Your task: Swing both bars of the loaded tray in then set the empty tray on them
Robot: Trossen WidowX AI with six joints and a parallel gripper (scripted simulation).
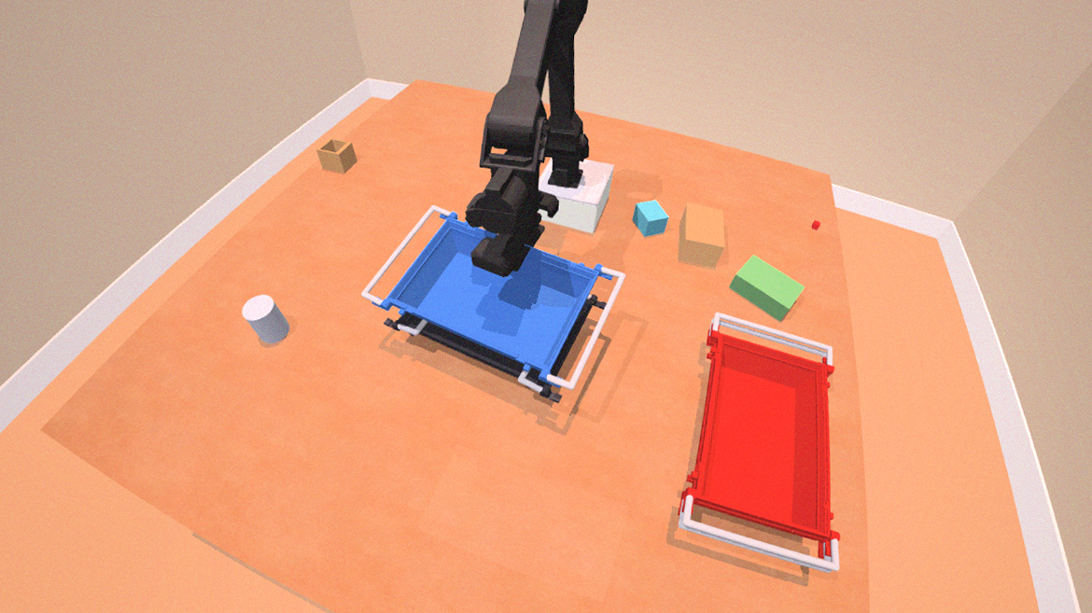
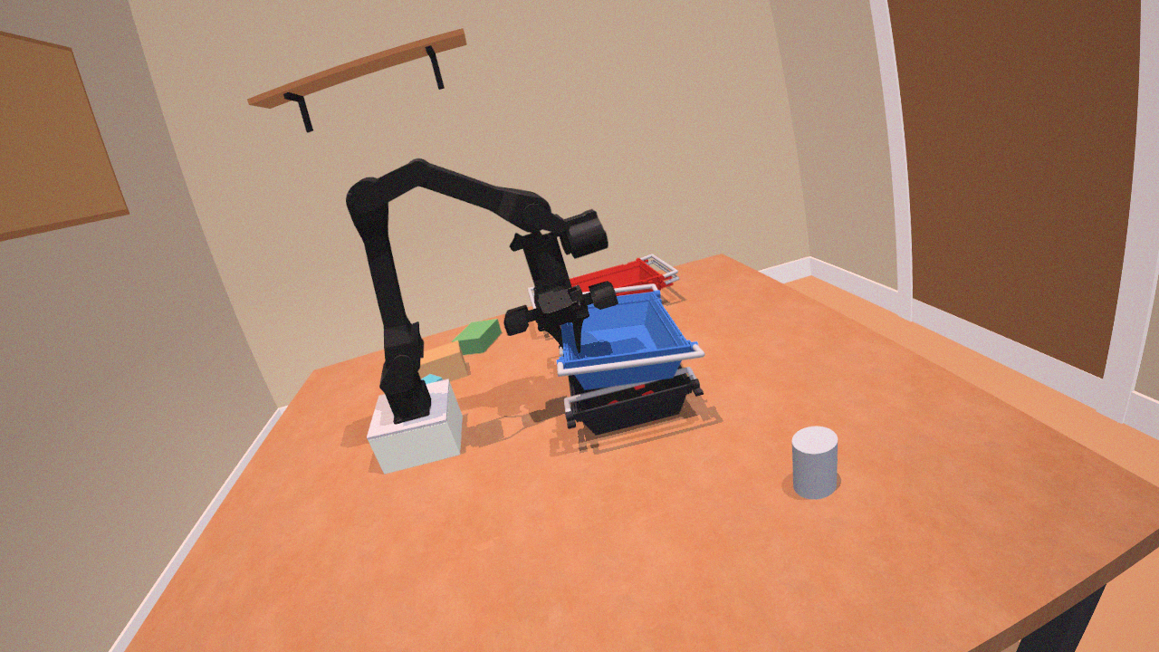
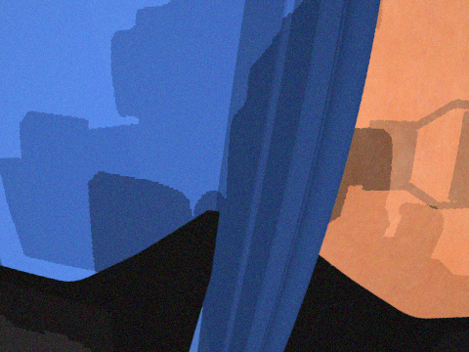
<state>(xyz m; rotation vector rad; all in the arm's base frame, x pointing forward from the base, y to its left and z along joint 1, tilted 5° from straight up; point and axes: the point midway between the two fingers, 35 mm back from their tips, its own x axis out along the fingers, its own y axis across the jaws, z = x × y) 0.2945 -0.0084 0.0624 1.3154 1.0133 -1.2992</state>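
Now: gripper tip 80 mm short of the blue tray, 10 mm to the left of it and 20 mm below it. Round my gripper tip: cyan cube 290 mm behind, 210 mm to the left, 70 mm below; orange block 270 mm behind, 320 mm to the left, 70 mm below; grey cylinder 200 mm ahead, 400 mm to the right, 60 mm below.
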